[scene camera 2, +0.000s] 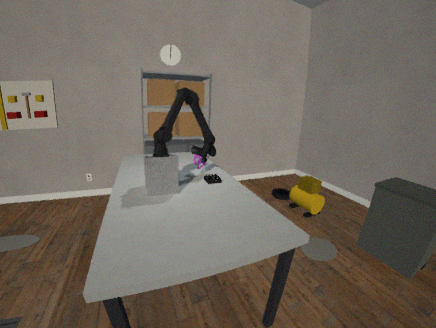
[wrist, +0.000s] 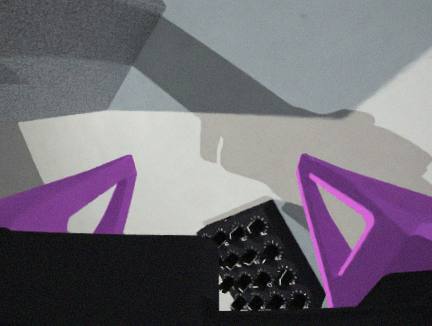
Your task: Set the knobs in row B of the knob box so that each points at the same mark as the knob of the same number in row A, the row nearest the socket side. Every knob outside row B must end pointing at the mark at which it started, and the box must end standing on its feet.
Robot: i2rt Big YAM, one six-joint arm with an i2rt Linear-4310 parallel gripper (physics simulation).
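Pixels of known places: gripper, fingertip midpoint: [scene camera 2: 196,166] [wrist: 216,163]; arm's base, link origin: [scene camera 2: 160,156].
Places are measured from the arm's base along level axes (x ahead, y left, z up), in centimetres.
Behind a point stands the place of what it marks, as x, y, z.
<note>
The black knob box [scene camera 2: 212,178] @(36.9, -1.2, -19.6) [wrist: 266,260] @(38.2, 6.9, -19.5) lies on the table, its knob face up, turned at an angle in the wrist view. Several black knobs with pale marks around them stand in rows on it; which row is A or B and where each knob points are too small and blurred to tell. The black gripper housing hides its lower left part. My gripper [scene camera 2: 199,161] @(29.7, 13.2, -14.1) [wrist: 216,163] @(29.7, 13.2, -14.1) has purple fingers spread wide, with nothing between them. It hangs above the table; in the wrist view the box shows low, between the fingers and nearer the right one.
The grey table [scene camera 2: 200,225] @(7.7, -47.1, -23.3) carries a speckled grey block [scene camera 2: 161,175] @(-1.5, -7.3, -10.2) [wrist: 55,85] @(9.9, -1.2, -14.4) beside the box, at the arm's base. The arm's shadow falls across the table. A shelf unit [scene camera 2: 143,107] stands behind, and a yellow machine [scene camera 2: 307,199] and grey cabinet [scene camera 2: 400,225] stand at the right on the floor.
</note>
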